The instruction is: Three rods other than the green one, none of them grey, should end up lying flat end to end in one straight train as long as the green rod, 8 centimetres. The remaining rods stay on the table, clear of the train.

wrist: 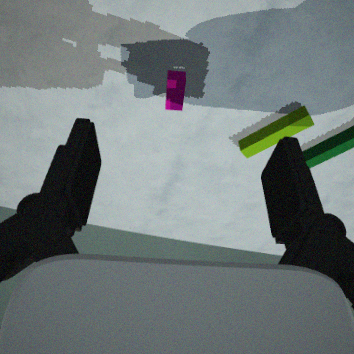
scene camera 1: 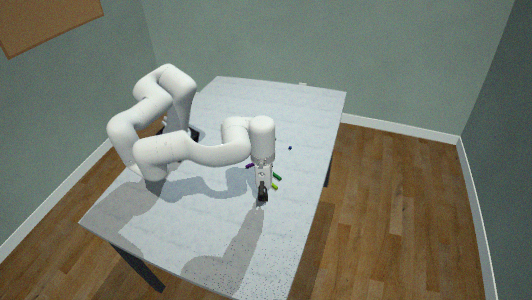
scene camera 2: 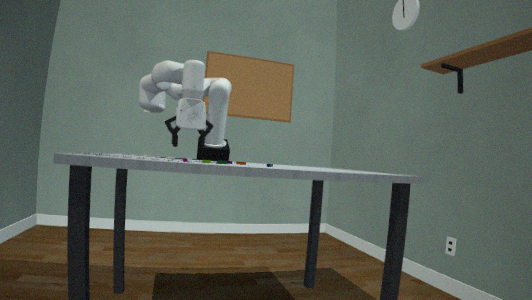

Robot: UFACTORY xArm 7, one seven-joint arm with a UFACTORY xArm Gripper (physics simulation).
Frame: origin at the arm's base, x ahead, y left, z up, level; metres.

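Seen in the pictures: gripper, fingertip midpoint: (wrist: 185,147) (scene camera 1: 264,190) (scene camera 2: 188,147); arm's base, link origin: (scene camera 2: 213,143).
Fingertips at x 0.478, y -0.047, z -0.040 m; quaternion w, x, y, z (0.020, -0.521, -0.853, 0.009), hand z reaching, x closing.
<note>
Pixels of each thing's top centre, then the offset from my fingertips to it. Level surfaces: height alone.
- short magenta rod, top centre: (wrist: 174,95) (scene camera 2: 185,158) 0.001 m back, 0.007 m right, 0.038 m down
- lime rod, top centre: (wrist: 275,137) (scene camera 2: 206,159) (scene camera 1: 272,183) 0.010 m back, 0.067 m left, 0.038 m down
- longer green rod, top centre: (wrist: 348,144) (scene camera 2: 221,160) (scene camera 1: 273,173) 0.035 m back, 0.116 m left, 0.038 m down
- purple rod, top centre: (scene camera 1: 252,163) 0.135 m back, 0.124 m left, 0.038 m down
- orange rod, top centre: (scene camera 2: 241,161) 0.133 m back, 0.186 m left, 0.038 m down
- small blue rod, top centre: (scene camera 2: 268,164) (scene camera 1: 290,146) 0.051 m back, 0.283 m left, 0.038 m down
- pale marbled table, surface height: 0.052 m down
My gripper (scene camera 1: 263,198) (scene camera 2: 189,142) (wrist: 185,147) is open and empty, pointing down above the table. In the wrist view a short magenta rod (wrist: 175,91) (scene camera 2: 185,160) lies ahead of the gap between the fingers; the gripper hides it in scene camera 1. A lime rod (wrist: 276,131) (scene camera 1: 274,186) (scene camera 2: 206,161) lies slanted by the right finger, with the longer green rod (wrist: 332,147) (scene camera 1: 277,176) (scene camera 2: 222,162) beside it, apart. A purple rod (scene camera 1: 249,165) is partly visible. An orange rod (scene camera 2: 241,163) and a small blue rod (scene camera 1: 290,148) (scene camera 2: 269,165) lie farther off. The grey rod is mostly hidden.
The rods lie on a pale marbled table (scene camera 1: 310,107) (scene camera 2: 350,174). The arm's black base (scene camera 2: 213,151) stands at the table's far side in scene camera 2. The arm and its shadows cover part of the tabletop in scene camera 1.
</note>
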